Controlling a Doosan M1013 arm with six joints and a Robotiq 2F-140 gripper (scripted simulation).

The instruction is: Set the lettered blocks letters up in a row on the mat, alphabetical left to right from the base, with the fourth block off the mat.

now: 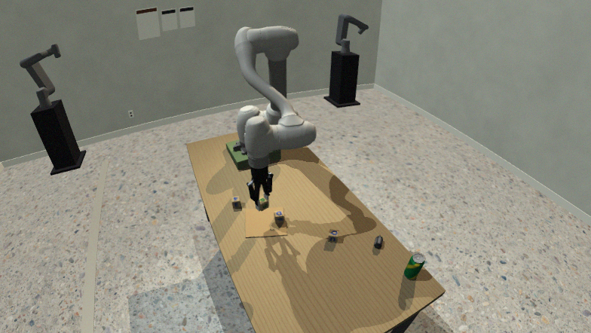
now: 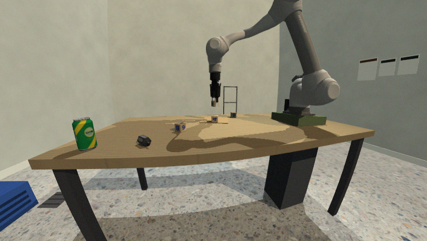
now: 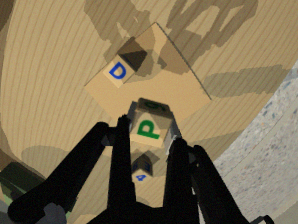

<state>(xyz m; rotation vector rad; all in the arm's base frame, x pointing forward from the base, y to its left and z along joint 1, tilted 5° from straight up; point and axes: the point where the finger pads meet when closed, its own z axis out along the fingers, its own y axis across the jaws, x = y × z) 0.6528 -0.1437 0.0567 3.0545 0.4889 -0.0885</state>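
My gripper is now 130 mm above the tan mat and 10 mm to the right of it. Round my hand: D block 110 mm below, 80 mm to the left, 20 mm ahead; then blue-lettered block 260 mm to the left, 240 mm ahead, 110 mm below; then black object 450 mm to the left, 360 mm ahead, 120 mm below.
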